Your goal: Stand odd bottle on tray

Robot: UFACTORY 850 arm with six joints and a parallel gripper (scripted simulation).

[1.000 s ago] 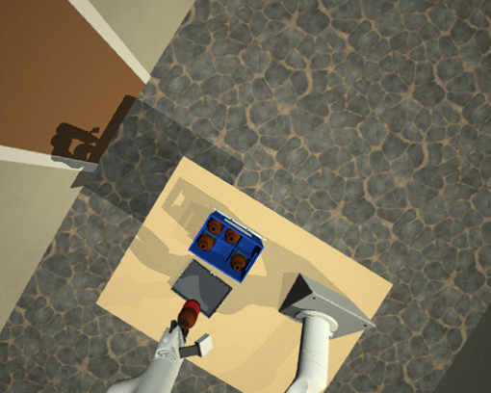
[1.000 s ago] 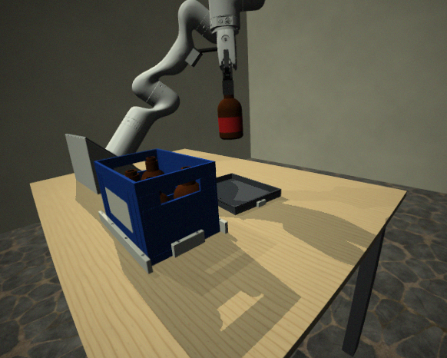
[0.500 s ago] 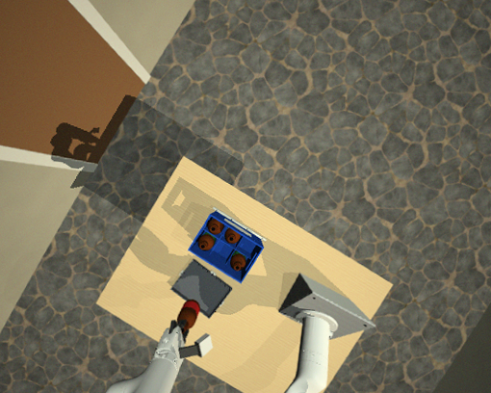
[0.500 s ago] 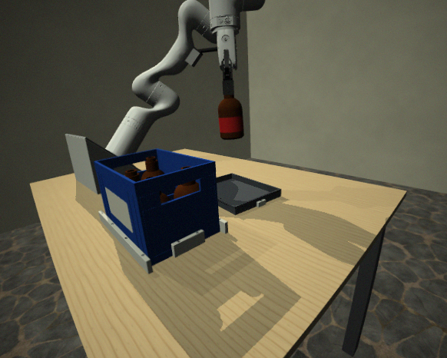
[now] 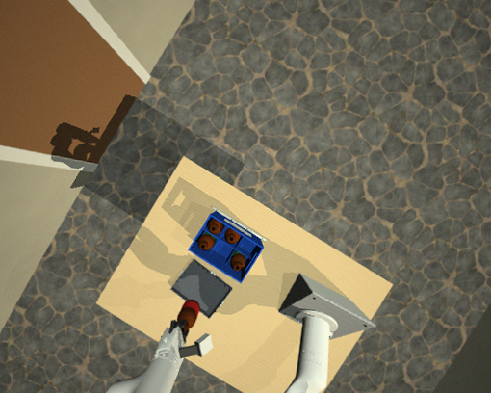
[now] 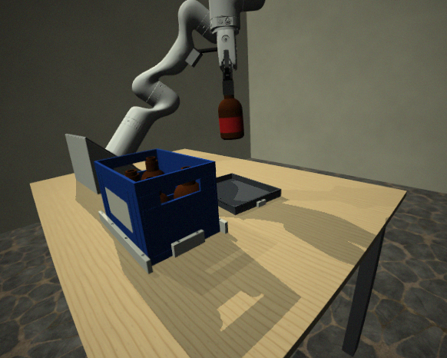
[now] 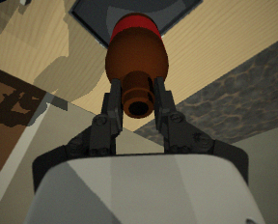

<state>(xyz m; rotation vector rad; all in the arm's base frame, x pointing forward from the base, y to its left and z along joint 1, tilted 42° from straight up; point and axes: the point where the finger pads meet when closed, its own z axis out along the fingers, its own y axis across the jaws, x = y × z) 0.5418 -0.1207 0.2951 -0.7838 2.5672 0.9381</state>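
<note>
The dark tray lies 32 cm below my hand. Round my hand: blue crate 28 cm to the right, 25 cm below, 3 cm behind; brown bottle 25 cm below, 22 cm to the right, 11 cm behind.
</note>
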